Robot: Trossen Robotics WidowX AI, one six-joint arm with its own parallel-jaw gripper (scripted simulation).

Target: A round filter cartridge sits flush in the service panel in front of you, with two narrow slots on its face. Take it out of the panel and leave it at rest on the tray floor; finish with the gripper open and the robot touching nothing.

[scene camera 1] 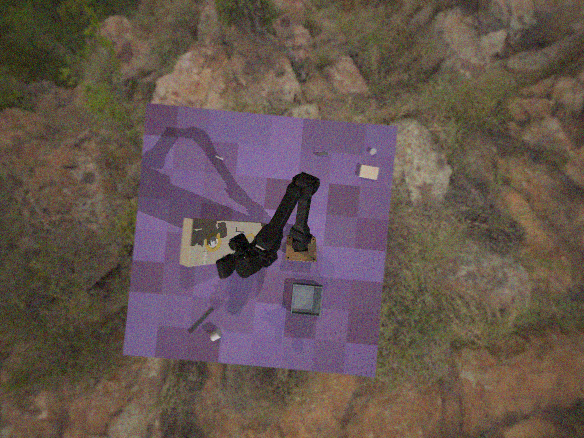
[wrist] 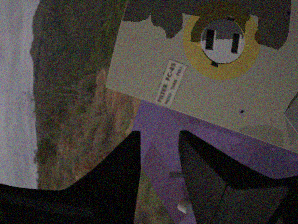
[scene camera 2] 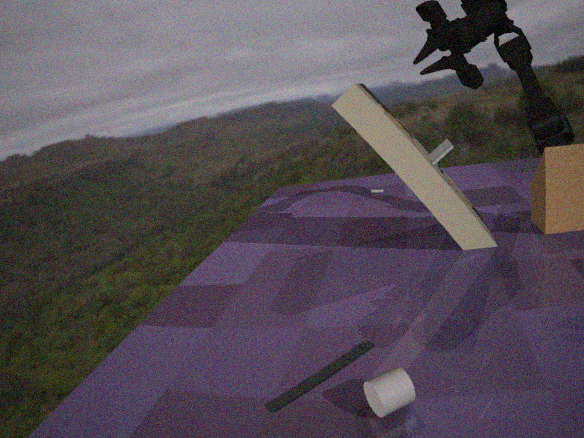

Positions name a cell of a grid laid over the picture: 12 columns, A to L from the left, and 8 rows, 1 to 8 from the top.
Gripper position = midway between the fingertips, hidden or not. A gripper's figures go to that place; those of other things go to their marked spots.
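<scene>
A grey tray (scene camera 1: G6) stands 1.28 m from the lens, while a beige service panel (scene camera 1: E5) is 0.97 m from the lens and the gripper (scene camera 1: E5) is 0.91 m from the lens. The marked spots on the tray and the panel are 0.62 m apart.
</scene>
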